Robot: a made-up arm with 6 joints.
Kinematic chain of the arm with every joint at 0, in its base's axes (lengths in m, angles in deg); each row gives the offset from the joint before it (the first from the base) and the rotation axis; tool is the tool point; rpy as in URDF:
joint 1: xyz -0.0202 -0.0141 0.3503 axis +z
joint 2: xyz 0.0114 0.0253 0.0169 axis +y
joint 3: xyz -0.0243 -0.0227 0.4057 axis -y
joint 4: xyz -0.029 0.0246 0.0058 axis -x
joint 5: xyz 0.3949 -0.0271 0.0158 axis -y
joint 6: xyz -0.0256 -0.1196 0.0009 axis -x
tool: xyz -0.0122 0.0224 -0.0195 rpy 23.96 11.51 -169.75
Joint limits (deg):
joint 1: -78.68..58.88
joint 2: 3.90..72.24
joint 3: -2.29..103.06
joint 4: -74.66..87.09
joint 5: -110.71..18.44
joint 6: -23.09..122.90
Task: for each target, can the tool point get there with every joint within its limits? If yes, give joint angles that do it. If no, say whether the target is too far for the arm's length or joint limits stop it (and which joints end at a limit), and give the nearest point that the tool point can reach.
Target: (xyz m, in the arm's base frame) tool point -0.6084 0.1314 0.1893
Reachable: no: joint limits stop it (at a limit: joint 1, joint 2, joint 3, joint 6) | nearest point -0.0351 -0.3745 0.1538 | short by 0.765 m
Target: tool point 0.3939 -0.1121 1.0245
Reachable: yes | joints -8.99 32.94 60.99 56.61 -61.77 94.64
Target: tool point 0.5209 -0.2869 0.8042
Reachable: yes | joints -16.94 53.60 90.34 -26.28 -54.08 13.16
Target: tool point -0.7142 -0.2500 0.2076
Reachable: no: joint limits stop it (at a limit: joint 1, joint 2, joint 3, joint 6) | nearest point -0.0725 -0.4428 0.1637 | short by 0.671 m
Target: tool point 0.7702 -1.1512 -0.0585
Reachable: no: too far | nearest point 0.4097 -0.6325 0.3055 | short by 0.729 m
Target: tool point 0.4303 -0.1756 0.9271
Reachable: yes | joints -9.58 33.52 59.53 26.83 -26.83 16.36
